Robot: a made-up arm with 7 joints. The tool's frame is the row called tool. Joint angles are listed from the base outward. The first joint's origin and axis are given. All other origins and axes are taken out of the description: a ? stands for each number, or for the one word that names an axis. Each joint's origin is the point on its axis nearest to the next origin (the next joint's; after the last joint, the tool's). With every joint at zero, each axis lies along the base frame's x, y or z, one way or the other. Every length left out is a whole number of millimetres.
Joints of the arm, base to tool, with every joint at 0 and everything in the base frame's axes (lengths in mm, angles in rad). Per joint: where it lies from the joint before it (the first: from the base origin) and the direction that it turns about. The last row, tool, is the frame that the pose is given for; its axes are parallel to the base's.
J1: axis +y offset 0 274 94
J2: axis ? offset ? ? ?
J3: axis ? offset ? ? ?
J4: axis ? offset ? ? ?
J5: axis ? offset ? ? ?
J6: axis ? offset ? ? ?
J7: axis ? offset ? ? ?
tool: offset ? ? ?
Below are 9 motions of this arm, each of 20 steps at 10 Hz.
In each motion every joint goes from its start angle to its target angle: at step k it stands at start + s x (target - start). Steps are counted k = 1, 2, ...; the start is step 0. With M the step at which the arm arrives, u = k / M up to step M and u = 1 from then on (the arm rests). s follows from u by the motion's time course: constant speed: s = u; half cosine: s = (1 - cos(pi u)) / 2; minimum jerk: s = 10 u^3 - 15 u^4 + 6 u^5.
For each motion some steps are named. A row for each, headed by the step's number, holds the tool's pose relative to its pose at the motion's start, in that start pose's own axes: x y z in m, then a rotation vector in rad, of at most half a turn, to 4 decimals.
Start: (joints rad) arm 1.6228 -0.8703 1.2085 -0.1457 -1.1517 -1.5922 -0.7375
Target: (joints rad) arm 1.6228 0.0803 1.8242 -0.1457 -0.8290 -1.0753 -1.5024
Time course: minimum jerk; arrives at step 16
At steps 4, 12, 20:
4: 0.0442 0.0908 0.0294 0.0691 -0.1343 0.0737
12: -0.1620 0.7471 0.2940 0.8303 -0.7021 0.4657
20: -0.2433 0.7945 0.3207 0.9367 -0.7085 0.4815

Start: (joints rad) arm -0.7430 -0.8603 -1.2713 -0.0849 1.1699 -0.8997 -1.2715
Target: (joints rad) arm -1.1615 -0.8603 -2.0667 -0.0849 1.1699 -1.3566 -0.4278
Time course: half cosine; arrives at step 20
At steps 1, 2, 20:
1: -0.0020 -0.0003 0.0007 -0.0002 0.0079 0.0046
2: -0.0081 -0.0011 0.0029 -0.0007 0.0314 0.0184
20: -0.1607 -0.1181 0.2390 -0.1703 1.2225 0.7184

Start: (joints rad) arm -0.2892 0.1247 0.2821 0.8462 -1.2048 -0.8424 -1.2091
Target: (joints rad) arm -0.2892 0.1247 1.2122 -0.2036 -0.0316 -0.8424 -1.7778
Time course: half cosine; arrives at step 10
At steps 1, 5, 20:
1: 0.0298 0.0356 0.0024 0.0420 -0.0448 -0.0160
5: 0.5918 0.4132 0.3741 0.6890 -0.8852 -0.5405
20: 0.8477 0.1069 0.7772 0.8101 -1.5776 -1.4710

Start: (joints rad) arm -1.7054 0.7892 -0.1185 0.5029 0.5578 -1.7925 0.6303
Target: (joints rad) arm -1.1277 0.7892 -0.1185 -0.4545 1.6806 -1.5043 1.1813
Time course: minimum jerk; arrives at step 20
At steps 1, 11, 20:
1: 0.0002 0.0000 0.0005 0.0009 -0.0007 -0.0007
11: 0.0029 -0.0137 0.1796 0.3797 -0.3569 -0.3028
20: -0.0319 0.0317 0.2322 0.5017 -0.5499 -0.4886

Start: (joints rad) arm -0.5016 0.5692 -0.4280 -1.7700 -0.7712 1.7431 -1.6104
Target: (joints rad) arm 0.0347 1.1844 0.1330 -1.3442 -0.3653 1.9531 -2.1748
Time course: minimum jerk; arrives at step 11
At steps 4, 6, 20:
4: 0.2439 -0.1799 0.1413 -0.1907 -0.3323 -0.0439
6: 0.4763 -0.3861 0.4635 -0.4594 -0.7723 -0.0988
20: 0.5460 -0.5470 1.0154 -0.8369 -1.3425 -0.1884

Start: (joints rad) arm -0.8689 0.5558 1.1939 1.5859 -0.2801 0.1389 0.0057
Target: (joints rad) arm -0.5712 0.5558 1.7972 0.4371 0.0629 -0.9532 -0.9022
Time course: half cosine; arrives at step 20
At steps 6, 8, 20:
6: 0.1835 0.1068 0.0692 -0.0864 -0.3781 0.2360
8: 0.2842 0.2001 0.1470 -0.1073 -0.6611 0.3688
20: 0.3582 0.5052 0.7555 0.0094 -2.1114 0.4392

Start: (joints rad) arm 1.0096 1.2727 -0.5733 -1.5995 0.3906 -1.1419 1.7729
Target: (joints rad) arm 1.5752 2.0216 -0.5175 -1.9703 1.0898 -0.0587 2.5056
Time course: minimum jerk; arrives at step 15
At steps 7, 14, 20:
7: -0.0797 -0.0570 -0.0217 0.1050 0.0629 0.6105
14: -0.0872 -0.1745 -0.0923 0.0387 0.0031 1.0061
20: -0.0871 -0.1750 -0.0927 0.0380 0.0029 1.0068

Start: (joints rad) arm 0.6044 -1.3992 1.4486 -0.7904 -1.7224 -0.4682 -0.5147
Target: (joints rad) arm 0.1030 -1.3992 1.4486 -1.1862 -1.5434 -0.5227 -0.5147
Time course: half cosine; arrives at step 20
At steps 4, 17, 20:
4: -0.0182 0.0189 -0.0230 0.0288 0.0440 -0.0053
17: -0.1661 0.1598 -0.1785 0.2677 0.3949 -0.1400
20: -0.1741 0.1668 -0.1865 0.2811 0.4147 -0.1538

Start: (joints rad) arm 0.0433 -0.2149 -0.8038 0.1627 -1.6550 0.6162 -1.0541
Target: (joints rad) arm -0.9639 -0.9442 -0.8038 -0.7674 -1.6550 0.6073 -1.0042
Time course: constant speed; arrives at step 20
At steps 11, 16, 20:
11: -0.0406 -0.4385 0.0885 -0.3004 -0.1828 -0.8061
16: -0.1299 -0.6180 0.1768 -0.4417 -0.3099 -1.1392
20: -0.2318 -0.7409 0.2699 -0.5628 -0.4310 -1.3816

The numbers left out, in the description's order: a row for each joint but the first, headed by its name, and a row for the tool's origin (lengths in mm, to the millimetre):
J2: axis +z, xyz -29 0 24
J3: axis +x, xyz 66 -159 0
J4: axis +y, xyz 0 -334 192
J5: axis +z, xyz 18 0 -325
J6: axis +x, xyz 426 30 0
J7: axis +y, xyz 0 -16 7
tool: xyz -64 0 -214

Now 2 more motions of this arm.
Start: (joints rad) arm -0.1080 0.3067 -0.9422 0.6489 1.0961 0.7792 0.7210
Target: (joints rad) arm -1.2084 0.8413 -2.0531 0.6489 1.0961 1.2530 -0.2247
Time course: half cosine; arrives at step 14
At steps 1, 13, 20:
1: 0.0001 -0.0005 0.0007 0.0012 -0.0211 -0.0173
13: -0.1331 -0.0257 0.1060 -0.2247 -2.0511 -1.4283
20: -0.1379 -0.0240 0.1057 -0.2339 -2.0790 -1.4485

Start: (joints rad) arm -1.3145 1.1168 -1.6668 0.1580 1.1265 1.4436 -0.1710
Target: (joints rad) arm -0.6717 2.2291 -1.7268 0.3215 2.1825 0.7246 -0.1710
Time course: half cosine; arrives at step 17
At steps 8, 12, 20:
8: 0.0045 -0.0638 -0.0373 -0.5969 0.4097 0.5947
12: 0.0789 -0.1312 0.0020 -1.1126 0.5473 1.0473
20: 0.1499 -0.1504 0.0413 -1.4256 0.5618 1.2775

